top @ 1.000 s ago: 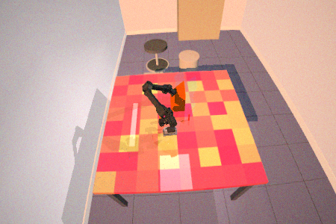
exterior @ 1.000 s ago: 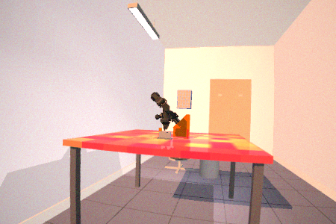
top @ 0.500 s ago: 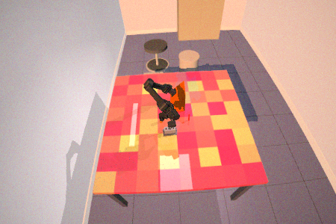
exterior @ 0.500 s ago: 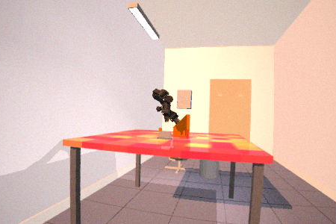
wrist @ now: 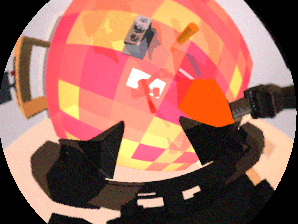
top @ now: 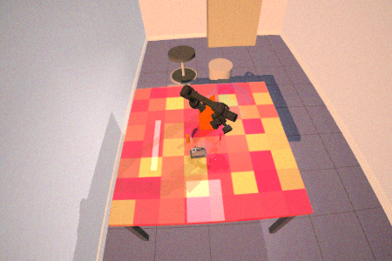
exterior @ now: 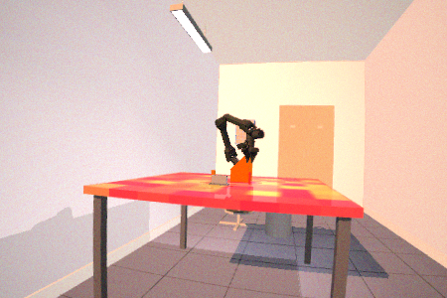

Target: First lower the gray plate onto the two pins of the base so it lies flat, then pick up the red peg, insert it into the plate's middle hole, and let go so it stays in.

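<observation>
The red peg is 100 mm below my gripper tip and 10 mm behind it. The rest, counted from my gripper tip: gray plate: 180 mm to the right, 90 mm below, 90 mm ahead; then orange piece: 240 mm to the right, 100 mm below, 30 mm behind; then gray base: 180 mm to the right, 130 mm below, 90 mm ahead.
</observation>
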